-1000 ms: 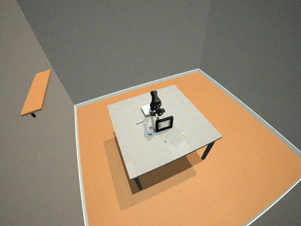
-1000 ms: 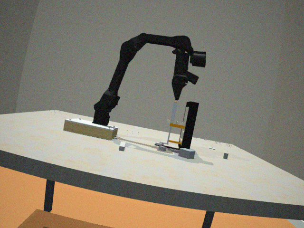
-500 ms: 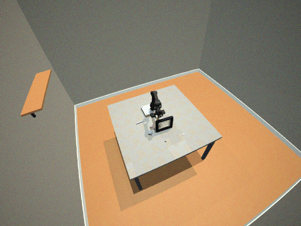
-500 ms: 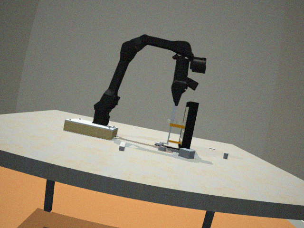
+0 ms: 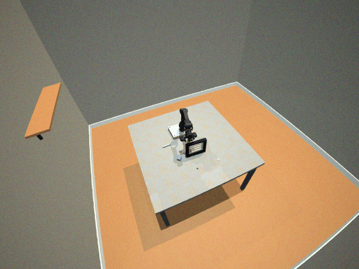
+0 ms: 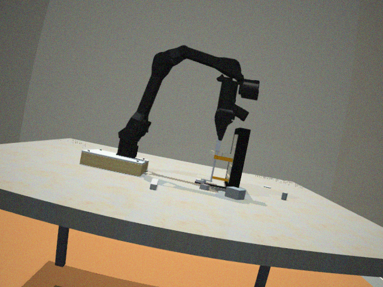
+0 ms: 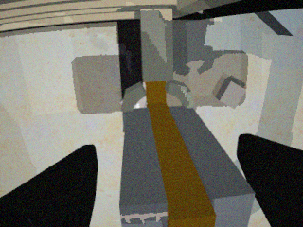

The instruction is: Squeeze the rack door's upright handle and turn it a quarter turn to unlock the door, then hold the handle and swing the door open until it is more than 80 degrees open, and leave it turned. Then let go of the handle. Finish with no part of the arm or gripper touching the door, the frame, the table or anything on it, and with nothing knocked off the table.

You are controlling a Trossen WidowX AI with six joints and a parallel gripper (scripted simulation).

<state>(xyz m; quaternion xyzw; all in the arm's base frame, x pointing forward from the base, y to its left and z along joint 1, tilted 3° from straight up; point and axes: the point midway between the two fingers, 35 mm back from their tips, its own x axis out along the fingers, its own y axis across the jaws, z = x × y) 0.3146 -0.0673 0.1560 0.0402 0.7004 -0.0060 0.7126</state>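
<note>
Right now my gripper tip is 1 cm past the upright handle and 4 cm above it.
</note>
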